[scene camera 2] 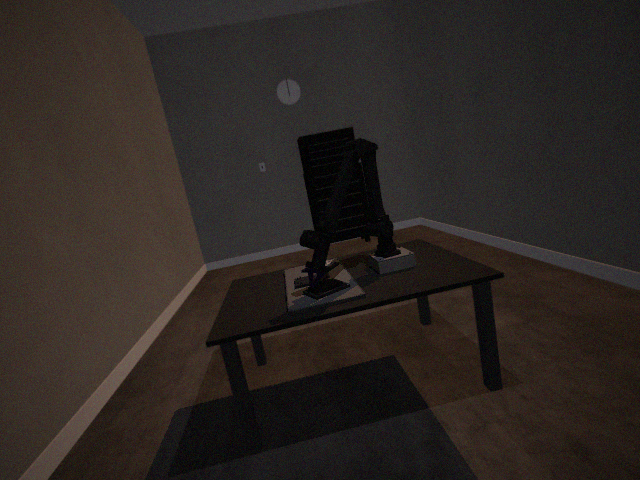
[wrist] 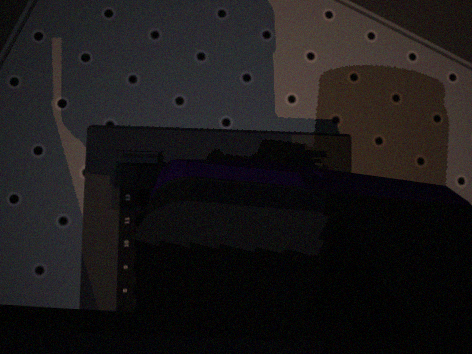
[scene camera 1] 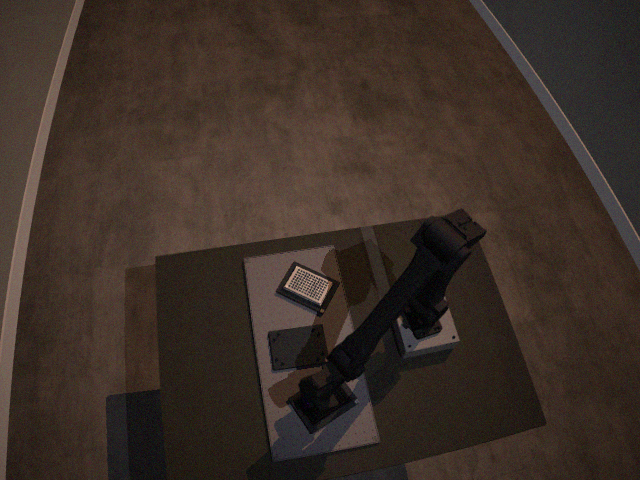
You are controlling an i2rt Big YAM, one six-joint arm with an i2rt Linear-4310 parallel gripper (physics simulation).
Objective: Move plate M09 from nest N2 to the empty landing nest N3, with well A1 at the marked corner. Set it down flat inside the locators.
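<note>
Plate M09 (scene camera 1: 310, 419) (wrist: 126, 228) is a dark well plate lying in the near nest (wrist: 98, 236) on the pale perforated board (scene camera 1: 261, 310) (wrist: 190, 57). Column numbers 8 to 12 show along its left edge in the wrist view. My gripper (scene camera 1: 316, 395) (scene camera 2: 312, 278) (wrist: 245, 175) is low over the plate with its fingers drawn together over the plate's middle. It is too dark to see anything between them. The empty dark nest N3 (scene camera 1: 289, 347) lies just beyond, in the board's middle.
A white well plate (scene camera 1: 309, 286) sits in the far nest. The arm's pale base block (scene camera 1: 447, 335) (scene camera 2: 400, 259) stands to the right of the board on the dark table (scene camera 1: 207, 361) (scene camera 2: 444, 273). A dark slatted panel (scene camera 2: 328, 170) stands behind the table.
</note>
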